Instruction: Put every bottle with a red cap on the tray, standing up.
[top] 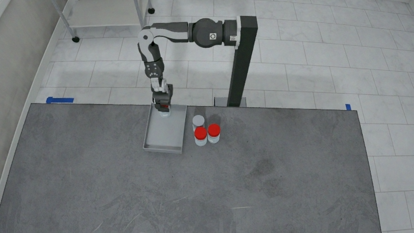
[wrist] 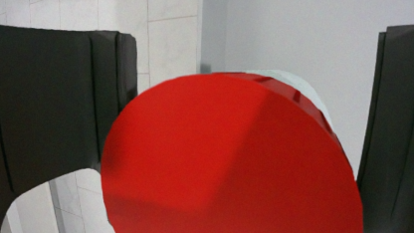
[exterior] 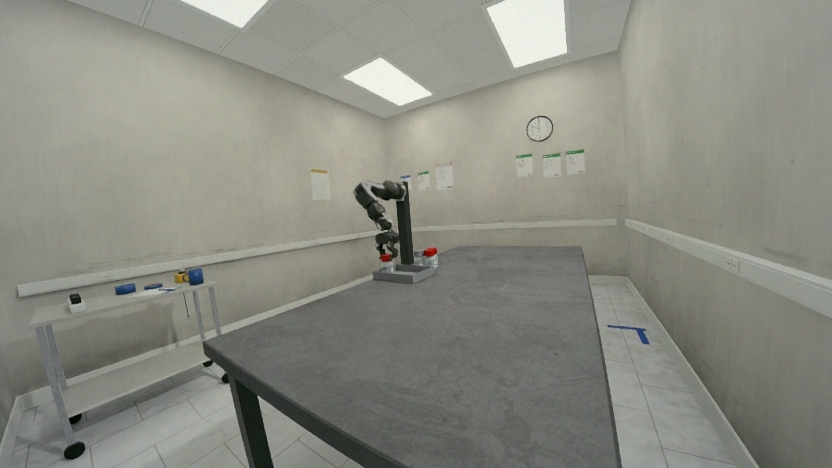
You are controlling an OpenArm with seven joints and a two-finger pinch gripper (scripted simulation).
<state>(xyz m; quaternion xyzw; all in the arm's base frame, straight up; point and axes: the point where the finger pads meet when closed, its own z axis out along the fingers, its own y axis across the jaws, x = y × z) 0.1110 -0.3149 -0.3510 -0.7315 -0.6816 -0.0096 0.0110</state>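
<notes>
Now: hand 9 cm short of the grey tray and 8 cm above it. From my hand the other things lie so: grey-capped bottle (16 cm to the left, 9 cm ahead, 5 cm below).
</notes>
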